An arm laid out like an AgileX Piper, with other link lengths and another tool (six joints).
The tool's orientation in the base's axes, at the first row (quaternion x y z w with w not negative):
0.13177, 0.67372, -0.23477, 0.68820
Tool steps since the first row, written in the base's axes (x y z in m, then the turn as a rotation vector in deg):
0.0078, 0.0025, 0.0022, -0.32, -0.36, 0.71
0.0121, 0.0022, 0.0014, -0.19, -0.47, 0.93
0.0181, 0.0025, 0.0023, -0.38, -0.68, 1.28
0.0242, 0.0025, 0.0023, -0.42, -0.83, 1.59
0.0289, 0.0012, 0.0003, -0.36, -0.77, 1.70
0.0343, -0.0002, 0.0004, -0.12, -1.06, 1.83
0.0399, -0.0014, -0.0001, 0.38, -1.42, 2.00
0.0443, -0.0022, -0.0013, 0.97, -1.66, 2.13
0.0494, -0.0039, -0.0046, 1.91, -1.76, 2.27
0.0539, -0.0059, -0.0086, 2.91, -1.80, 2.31
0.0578, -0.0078, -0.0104, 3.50, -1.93, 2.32
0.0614, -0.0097, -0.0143, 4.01, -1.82, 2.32
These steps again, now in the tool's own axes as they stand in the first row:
-0.0027, 0.0057, 0.0056, -0.64, -0.56, -0.06
-0.0019, 0.0078, 0.0095, -0.85, -0.62, 0.12
-0.0030, 0.0109, 0.0146, -1.16, -0.94, 0.08
-0.0031, 0.0139, 0.0198, -1.44, -1.13, 0.14
-0.0010, 0.0155, 0.0244, -1.56, -1.07, 0.17
-0.0010, 0.0169, 0.0298, -1.65, -1.21, 0.53
-0.0004, 0.0188, 0.0352, -1.78, -1.29, 1.15
0.0008, 0.0205, 0.0394, -1.88, -1.22, 1.79
0.0042, 0.0220, 0.0444, -2.02, -0.85, 2.66
0.0084, 0.0231, 0.0491, -2.08, -0.39, 3.55
0.0104, 0.0237, 0.0533, -2.08, -0.21, 4.12
0.0145, 0.0244, 0.0571, -2.10, 0.14, 4.51

